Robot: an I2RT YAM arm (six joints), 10 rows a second.
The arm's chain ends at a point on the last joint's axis. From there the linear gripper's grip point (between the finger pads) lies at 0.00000 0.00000 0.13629 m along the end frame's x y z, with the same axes.
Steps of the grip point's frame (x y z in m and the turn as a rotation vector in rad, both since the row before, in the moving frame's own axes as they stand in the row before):
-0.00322 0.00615 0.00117 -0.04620 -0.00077 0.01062
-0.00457 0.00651 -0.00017 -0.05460 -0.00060 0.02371
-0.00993 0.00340 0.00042 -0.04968 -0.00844 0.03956
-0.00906 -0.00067 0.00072 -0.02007 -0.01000 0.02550
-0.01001 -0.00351 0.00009 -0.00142 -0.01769 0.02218
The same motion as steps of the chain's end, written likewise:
-0.00308 -0.00014 0.00132 -0.04620 -0.00077 0.01062
-0.00440 -0.00093 0.00003 -0.05460 -0.00060 0.02371
-0.00865 -0.00334 0.00059 -0.04968 -0.00844 0.03956
-0.00766 -0.00339 0.00075 -0.02007 -0.01000 0.02550
-0.00760 -0.00368 0.00011 -0.00142 -0.01769 0.02218

